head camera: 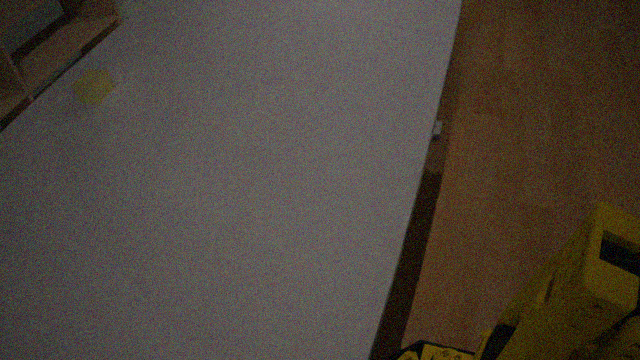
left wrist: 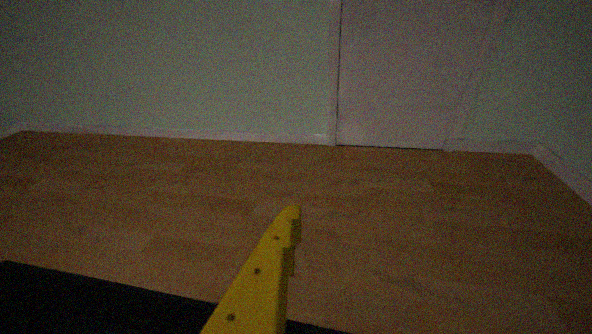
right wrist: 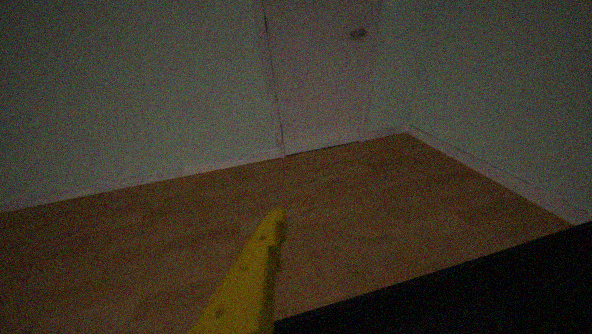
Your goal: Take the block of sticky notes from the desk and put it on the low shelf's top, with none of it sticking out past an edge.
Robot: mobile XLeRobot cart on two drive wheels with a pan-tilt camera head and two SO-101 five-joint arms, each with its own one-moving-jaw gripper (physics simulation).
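Frame: origin at the left arm's base, x right, y up, z back, level; millimetres.
Seen in the pictures: left hand, tool point: [left wrist: 300,218]; right hand, tool point: [right wrist: 285,220].
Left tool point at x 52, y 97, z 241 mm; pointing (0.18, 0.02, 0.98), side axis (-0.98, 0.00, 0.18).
Note:
A point is followed by its place in that frame.
The block of sticky notes, a blurred yellow patch [head camera: 93,86] {x 640, y -18, z -656 mm}, lies on the pale desk [head camera: 260,165] {x 569, y -56, z -289 mm} at the upper left of the head view, near the desk's far edge. The wooden low shelf [head camera: 67,47] {x 1326, y -431, z -1646 mm} shows partly at the upper left corner, beyond that edge; its top is mostly out of the picture. My left gripper [left wrist: 296,220] is fully open and empty, with one notched jaw in view over the floor. My right gripper [right wrist: 281,220] is also fully open and empty, with one notched jaw in view. Neither gripper is near the notes.
My yellow right arm [head camera: 560,300] {x 285, y 229, z 28 mm} is at the lower right of the head view, beside the desk's edge and over the wooden floor [head camera: 525,125] {x 1681, y -776, z 228 mm}. A black surface [left wrist: 75,295] [right wrist: 475,295] crosses the bottom of both wrist views. A door [left wrist: 395,75] {x -235, y -245, z 1781 mm} [right wrist: 320,85] {x -251, y -182, z 1780 mm} stands in the wall beyond.

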